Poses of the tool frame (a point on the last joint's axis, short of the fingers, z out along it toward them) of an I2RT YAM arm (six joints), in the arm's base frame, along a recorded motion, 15 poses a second.
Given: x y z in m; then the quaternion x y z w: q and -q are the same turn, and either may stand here.
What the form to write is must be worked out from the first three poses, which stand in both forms.
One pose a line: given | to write
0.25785, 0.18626, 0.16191, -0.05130, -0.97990, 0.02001, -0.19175 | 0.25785, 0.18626, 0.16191, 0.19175, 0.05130, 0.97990, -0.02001
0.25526, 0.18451, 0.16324, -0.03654, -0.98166, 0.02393, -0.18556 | 0.25526, 0.18451, 0.16324, 0.18556, 0.03654, 0.98166, -0.02393
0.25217, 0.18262, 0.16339, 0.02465, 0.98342, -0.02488, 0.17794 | 0.25217, 0.18262, 0.16339, 0.17794, 0.02465, 0.98342, -0.02488
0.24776, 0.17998, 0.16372, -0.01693, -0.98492, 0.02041, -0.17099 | 0.24776, 0.17998, 0.16372, 0.17099, 0.01693, 0.98492, -0.02041
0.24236, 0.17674, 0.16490, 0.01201, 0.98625, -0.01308, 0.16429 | 0.24236, 0.17674, 0.16490, 0.16429, 0.01201, 0.98625, -0.01308
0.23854, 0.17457, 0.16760, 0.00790, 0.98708, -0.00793, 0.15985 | 0.23854, 0.17457, 0.16760, 0.15985, 0.00790, 0.98708, -0.00793
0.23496, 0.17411, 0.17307, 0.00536, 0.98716, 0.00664, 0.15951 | 0.23496, 0.17411, 0.17307, 0.15951, 0.00536, 0.98716, 0.00664
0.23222, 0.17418, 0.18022, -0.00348, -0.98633, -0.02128, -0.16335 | 0.23222, 0.17418, 0.18022, 0.16335, 0.00348, 0.98633, 0.02128
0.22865, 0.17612, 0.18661, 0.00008, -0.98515, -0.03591, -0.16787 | 0.22865, 0.17612, 0.18661, 0.16787, -0.00008, 0.98515, 0.03591
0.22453, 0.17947, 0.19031, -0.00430, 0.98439, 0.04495, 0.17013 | 0.22453, 0.17947, 0.19031, 0.17013, -0.00430, 0.98439, 0.04495
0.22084, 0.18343, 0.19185, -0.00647, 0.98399, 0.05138, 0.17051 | 0.22084, 0.18343, 0.19185, 0.17051, -0.00647, 0.98399, 0.05138
